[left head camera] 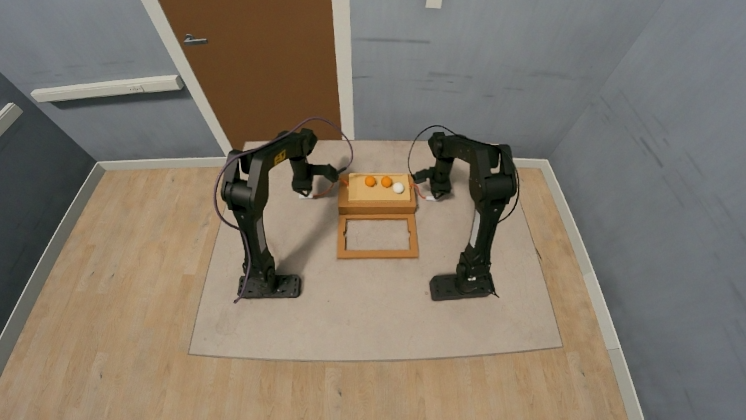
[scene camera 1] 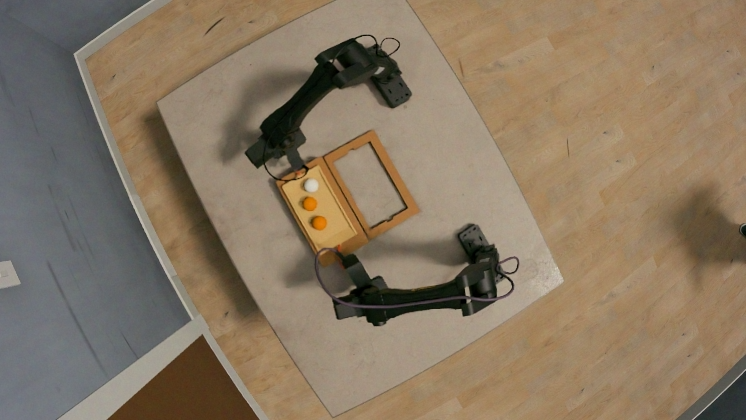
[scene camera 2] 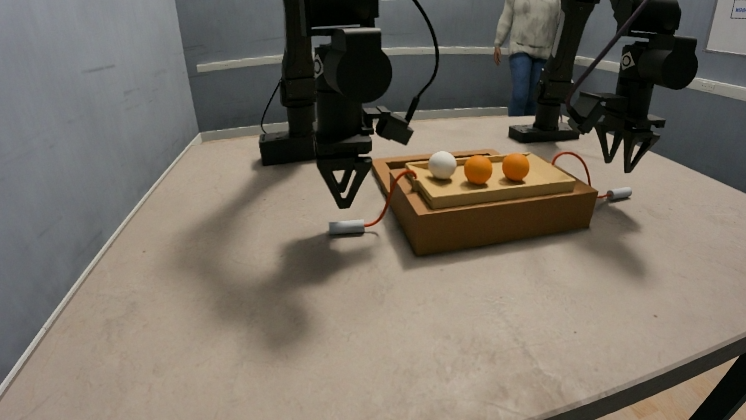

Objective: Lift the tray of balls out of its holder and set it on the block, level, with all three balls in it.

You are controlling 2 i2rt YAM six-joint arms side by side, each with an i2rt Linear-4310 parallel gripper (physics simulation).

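Frame: origin at the left arm's base, x right, y down, z ahead, level; centimetres.
Seen in the pictures: left gripper, between the fingertips: (left head camera: 307,191) (scene camera 2: 617,168); right gripper, between the fingertips: (left head camera: 435,194) (scene camera 2: 342,200); left arm's base, origin of its link: (left head camera: 268,286) (scene camera 1: 482,256) (scene camera 2: 545,130); right arm's base, origin of its link: (left head camera: 463,285) (scene camera 1: 385,74) (scene camera 2: 303,137).
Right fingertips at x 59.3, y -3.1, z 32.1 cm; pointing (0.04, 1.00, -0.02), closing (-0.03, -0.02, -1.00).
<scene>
Offsets run from my right fingertips to a thing's top centre. "spot": to the spot under its first point. Level surfaces: height alone.
The tan tray {dy -2.7, dx -21.3, dz +2.3 cm} (left head camera: 360,196) (scene camera 1: 334,219) (scene camera 2: 542,180) rests on the brown block {dy -1.1, dx -22.2, dz +2.0 cm} (left head camera: 377,210) (scene camera 1: 348,208) (scene camera 2: 501,226) and looks level. In it lie a white ball {dy -5.7, dx -14.5, dz +0.6 cm} (left head camera: 398,187) (scene camera 1: 311,184) (scene camera 2: 442,165) and two orange balls {dy -5.7, dx -24.6, dz +4.0 cm} (left head camera: 370,181) {dy -5.7, dx -18.7, dz +3.6 cm} (left head camera: 386,181) (scene camera 1: 309,203) (scene camera 1: 318,222) (scene camera 2: 478,169) (scene camera 2: 515,166), spread apart. The holder frame {dy +3.3, dx -22.9, dz -14.5 cm} (left head camera: 377,254) (scene camera 1: 392,169) is empty beside the block. My left gripper (scene camera 2: 618,165) is open above its white handle (left head camera: 306,196) (scene camera 2: 619,193). My right gripper (scene camera 2: 342,207) is open just above its white handle {spot: dy +3.4, dx -1.2, dz +0.3 cm} (left head camera: 430,198) (scene camera 2: 346,226). Fingertips are hidden from above.
Red cords {spot: dy +0.2, dx -6.1, dz +1.6 cm} (scene camera 2: 386,200) {spot: dy -3.9, dx -36.4, dz +5.1 cm} (scene camera 2: 582,161) join the tray's ends to the handles on the table {dy +4.9 cm} (left head camera: 323,323) (scene camera 1: 454,172) (scene camera 2: 313,354). The arm bases (left head camera: 268,286) (left head camera: 462,287) stand either side of the holder. A person (scene camera 2: 527,57) stands behind the table in scene camera 2.
</scene>
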